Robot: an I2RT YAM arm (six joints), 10 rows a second.
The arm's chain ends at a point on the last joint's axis. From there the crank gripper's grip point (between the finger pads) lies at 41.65 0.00 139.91 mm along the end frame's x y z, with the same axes.
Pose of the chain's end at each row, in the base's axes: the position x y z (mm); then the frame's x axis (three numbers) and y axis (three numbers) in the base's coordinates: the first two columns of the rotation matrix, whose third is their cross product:
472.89 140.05 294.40 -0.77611 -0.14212 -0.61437 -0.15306 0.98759 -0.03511
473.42 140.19 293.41 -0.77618 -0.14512 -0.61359 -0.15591 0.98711 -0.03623
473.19 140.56 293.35 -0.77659 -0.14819 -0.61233 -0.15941 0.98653 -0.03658
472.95 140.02 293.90 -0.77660 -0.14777 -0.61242 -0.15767 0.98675 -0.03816
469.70 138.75 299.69 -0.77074 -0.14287 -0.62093 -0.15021 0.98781 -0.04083
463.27 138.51 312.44 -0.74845 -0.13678 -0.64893 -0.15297 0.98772 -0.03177
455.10 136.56 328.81 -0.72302 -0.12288 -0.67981 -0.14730 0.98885 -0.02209
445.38 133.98 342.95 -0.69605 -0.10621 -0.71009 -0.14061 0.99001 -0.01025
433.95 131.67 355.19 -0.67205 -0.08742 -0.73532 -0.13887 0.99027 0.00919
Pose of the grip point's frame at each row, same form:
526.15 143.47 158.53 -0.77611 -0.14212 -0.61437 -0.15306 0.98759 -0.03511
526.57 143.60 157.49 -0.77618 -0.14512 -0.61359 -0.15591 0.98711 -0.03623
526.12 144.07 157.35 -0.77659 -0.14819 -0.61233 -0.15941 0.98653 -0.03658
525.94 143.23 157.92 -0.77660 -0.14777 -0.61242 -0.15767 0.98675 -0.03816
524.23 141.45 164.31 -0.77074 -0.14287 -0.62093 -0.15021 0.98781 -0.04083
522.38 143.37 179.05 -0.74845 -0.13678 -0.64893 -0.15297 0.98772 -0.03177
519.42 143.22 197.93 -0.72302 -0.12288 -0.67981 -0.14730 0.98885 -0.02209
514.90 142.53 214.87 -0.69605 -0.10621 -0.71009 -0.14061 0.99001 -0.01025
507.72 143.18 229.75 -0.67205 -0.08742 -0.73532 -0.13887 0.99027 0.00919

